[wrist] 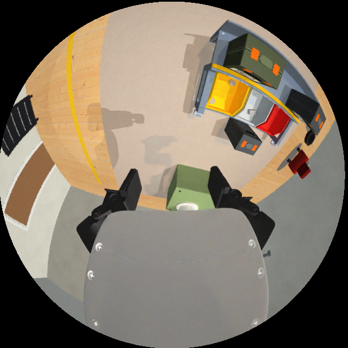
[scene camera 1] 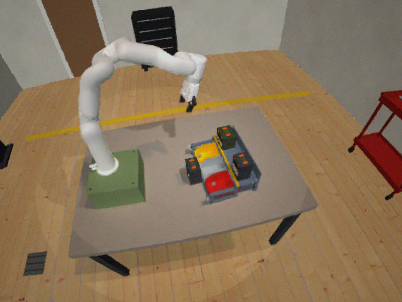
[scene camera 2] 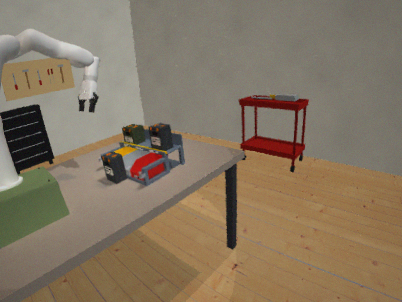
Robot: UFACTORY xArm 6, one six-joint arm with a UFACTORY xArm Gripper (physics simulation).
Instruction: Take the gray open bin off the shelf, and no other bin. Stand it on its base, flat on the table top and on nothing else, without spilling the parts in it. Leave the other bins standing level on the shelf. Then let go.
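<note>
The gray open bin sits level in the low blue-gray shelf, between the yellow bin and the red bin. Small parts show in it in the wrist view. A yellow bar runs along the back of the bins. My gripper is open and empty, high above the table and well away from the bins.
A dark case stands on the table close in front of the gray bin. A green case and another dark case stand on the shelf's upper rear deck.
</note>
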